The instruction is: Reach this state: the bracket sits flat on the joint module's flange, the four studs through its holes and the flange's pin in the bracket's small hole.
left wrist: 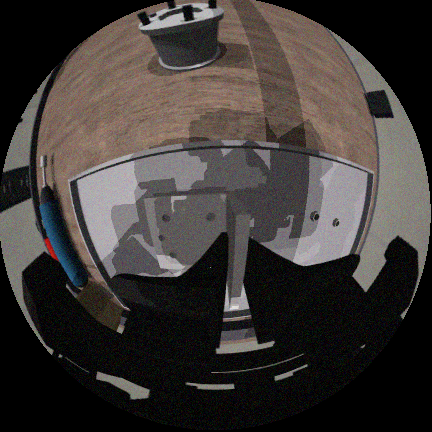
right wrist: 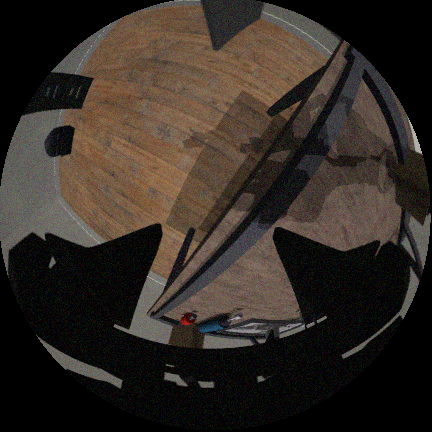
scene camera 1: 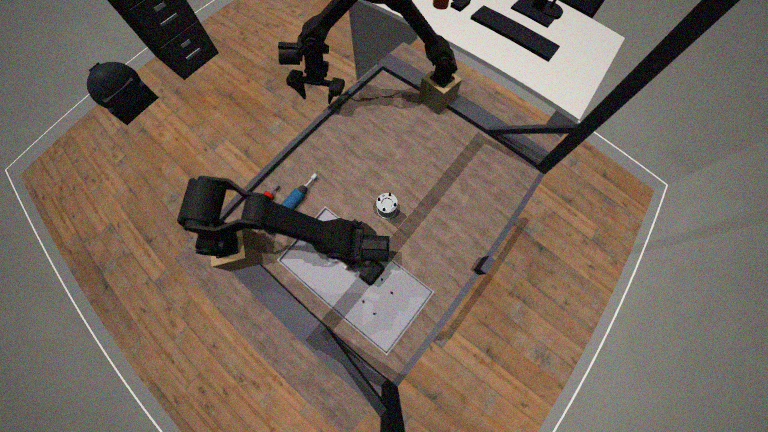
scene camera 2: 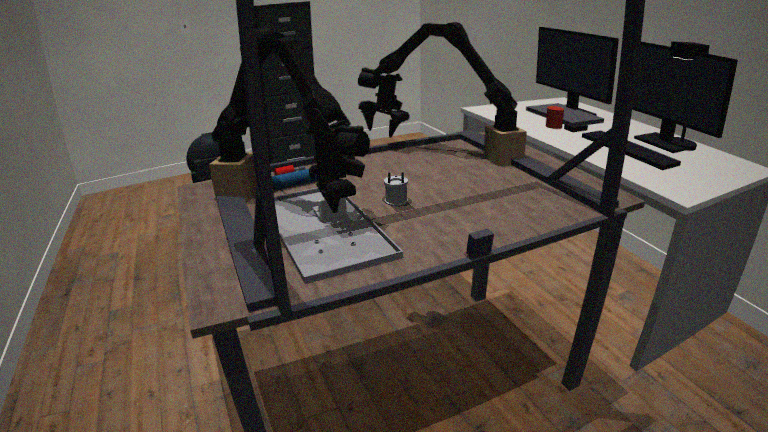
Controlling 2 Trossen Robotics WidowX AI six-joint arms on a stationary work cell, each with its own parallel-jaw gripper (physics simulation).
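Frame: origin at the left arm's base, x ahead, y left, z up, level; centimetres.
Seen in the pictures: left gripper, fingertip midpoint: (left wrist: 230,236) (right wrist: 272,329) (scene camera 2: 334,211); right gripper, fingertip midpoint: (right wrist: 219,231) (scene camera 1: 317,101) (scene camera 2: 380,133); left arm's base at its link origin: (scene camera 1: 226,244) (scene camera 2: 232,158); right arm's base at its link origin: (scene camera 1: 442,78) (scene camera 2: 505,128).
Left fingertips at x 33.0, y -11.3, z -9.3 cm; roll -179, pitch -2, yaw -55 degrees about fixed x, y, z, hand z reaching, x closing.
Pixels of each thing's top centre, then the offset from my left fingertips to it. "*": a spot on its surface instead.
- joint module at its top centre: (scene camera 2: 395,175) (scene camera 1: 387,200) dx +13.3, dy +13.1, dz +5.1 cm
- white tray at its top centre: (left wrist: 255,266) (scene camera 2: 322,222) (scene camera 1: 353,276) (right wrist: 268,330) dx -1.7, dy -4.5, dz -0.7 cm
- blue-handled tool at a spot on its surface: (left wrist: 60,240) (scene camera 2: 301,178) * dx -15.9, dy +20.0, dz +0.2 cm
- red tool at its top centre: (left wrist: 45,243) (scene camera 2: 289,165) (scene camera 1: 266,194) (right wrist: 188,322) dx -22.5, dy +27.5, dz +1.1 cm
The joint module (scene camera 1: 386,206) (scene camera 2: 396,192) (left wrist: 187,45) is a pale cylinder standing upright on the table, its black studs pointing up from the flange. The grey bracket (scene camera 2: 325,209) (left wrist: 187,232) is at the tray, a holed plate with an upright wall; in scene camera 1 the left arm hides it. My left gripper (scene camera 2: 335,208) (left wrist: 230,236) points down and is shut on the bracket's upright wall, the holed plate lying to the left of the fingers in the left wrist view. My right gripper (scene camera 1: 317,99) (scene camera 2: 381,132) (right wrist: 219,231) is open and empty, high near the table's far edge.
The white tray (scene camera 1: 408,311) (scene camera 2: 354,263) (left wrist: 345,185) holds several small nuts (scene camera 1: 391,292) (scene camera 2: 353,243) (left wrist: 314,216). A blue-handled tool (scene camera 1: 293,198) (scene camera 2: 292,177) (left wrist: 60,240) (right wrist: 212,325) and a red tool (scene camera 1: 268,194) (scene camera 2: 284,169) (right wrist: 188,318) lie near the left arm's base. Frame posts stand around the table.
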